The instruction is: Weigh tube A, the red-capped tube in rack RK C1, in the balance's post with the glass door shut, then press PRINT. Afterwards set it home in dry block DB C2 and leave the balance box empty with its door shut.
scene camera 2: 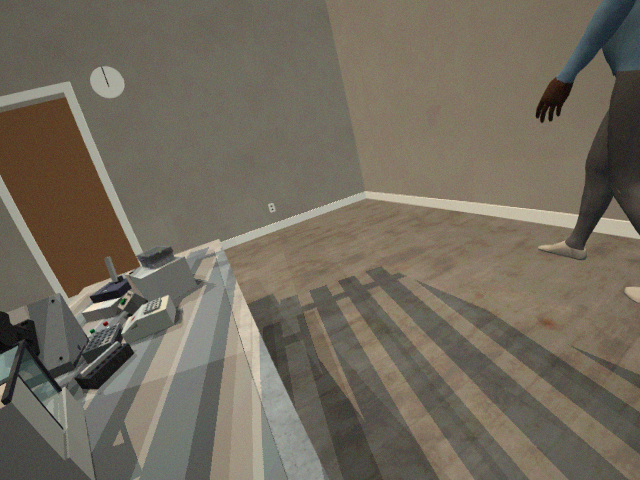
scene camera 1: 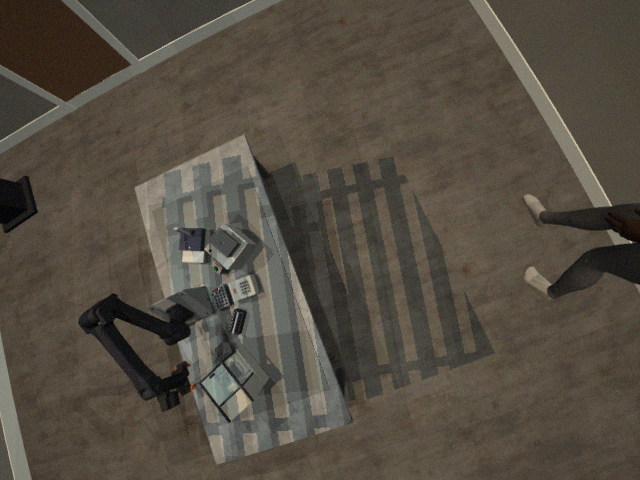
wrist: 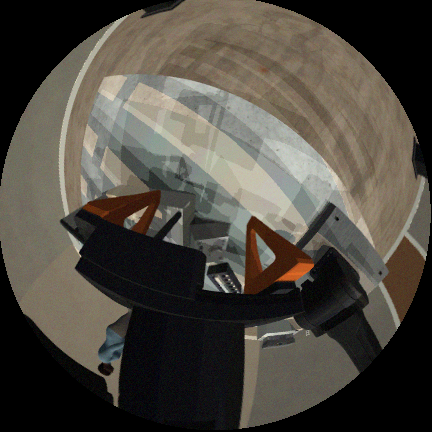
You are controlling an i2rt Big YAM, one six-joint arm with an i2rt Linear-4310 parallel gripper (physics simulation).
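Pixels of known places: gripper, between the fingertips: (scene camera 1: 192,374) (wrist: 205,207); arm's base, origin of its link: (scene camera 1: 180,311) (wrist: 334,273).
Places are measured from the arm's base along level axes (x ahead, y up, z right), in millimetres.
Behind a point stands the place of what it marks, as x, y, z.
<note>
The balance (scene camera 1: 258,379) {245, -25, 513} (scene camera 2: 38,441) {248, 23, 557} (wrist: 185,216) {46, -48, 364} stands at the table's near end, with black-edged glass panes; I cannot tell whether its door is shut. My gripper (scene camera 1: 187,377) {-36, 44, 331} (wrist: 205,207) {-36, 44, 331} is open and empty, above the table's left edge beside the balance. In the wrist view its orange fingers spread over the balance and the table. A grey tube rack (scene camera 1: 221,298) {207, -80, 33} (scene camera 2: 101,338) {202, -77, 31} stands mid-table; a red cap (scene camera 2: 105,323) {218, -53, -19} and a green cap (scene camera 2: 93,330) {182, -54, -5} show at its back. A white block with a grid of wells (scene camera 1: 244,287) {382, -35, 44} (scene camera 2: 152,315) {379, -49, 98} is beside it, likely the dry block. Labels and PRINT are unreadable.
A black slotted holder (scene camera 1: 237,321) {244, -71, 193} (scene camera 2: 105,365) {248, -73, 227} (wrist: 225,277) {197, -70, 210} lies between rack and balance. A small grey device (scene camera 1: 223,351) {123, -29, 302} (wrist: 212,241) {68, -41, 297} is near the balance. A tilted grey plate (scene camera 1: 193,304) {93, 5, 0} (scene camera 2: 56,333) {98, -9, 13} (wrist: 352,240) {-85, -19, 15} stands by the arm. A large grey instrument (scene camera 1: 232,248) {466, 83, -148} (scene camera 2: 162,279) {427, -12, -102} and navy device (scene camera 1: 192,238) {220, -26, -351} (scene camera 2: 109,289) {197, -26, -317} are farther away.
</note>
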